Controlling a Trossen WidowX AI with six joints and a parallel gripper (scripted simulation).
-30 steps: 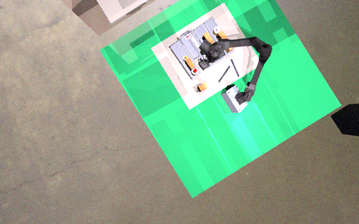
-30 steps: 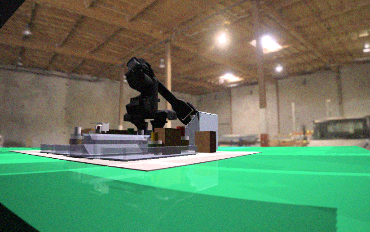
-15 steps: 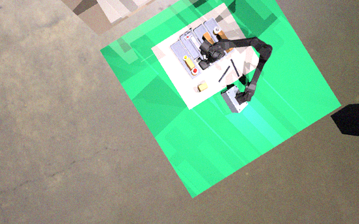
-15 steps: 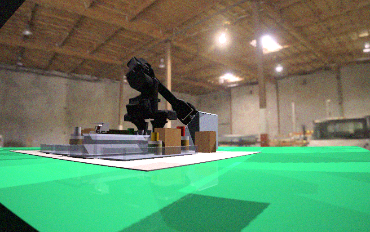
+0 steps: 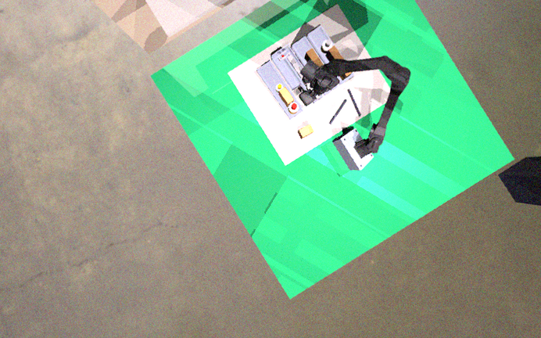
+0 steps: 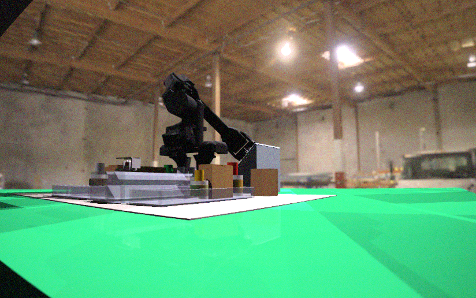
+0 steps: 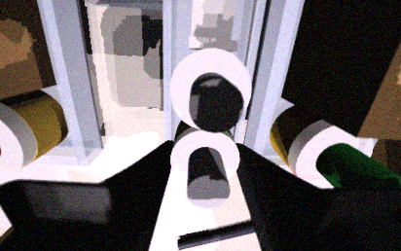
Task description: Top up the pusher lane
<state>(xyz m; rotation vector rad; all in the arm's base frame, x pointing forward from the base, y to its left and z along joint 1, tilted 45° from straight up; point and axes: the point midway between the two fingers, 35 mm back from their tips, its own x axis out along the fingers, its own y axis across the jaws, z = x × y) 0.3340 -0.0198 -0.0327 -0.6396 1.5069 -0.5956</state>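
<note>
Right now my gripper tip is 130 mm to the right of the jar and 10 mm below it. From my gripper tip the other things lie so: brown box 120 mm behind, 140 mm to the left; lane rack 150 mm ahead, 30 mm to the left, 10 mm below.
</note>
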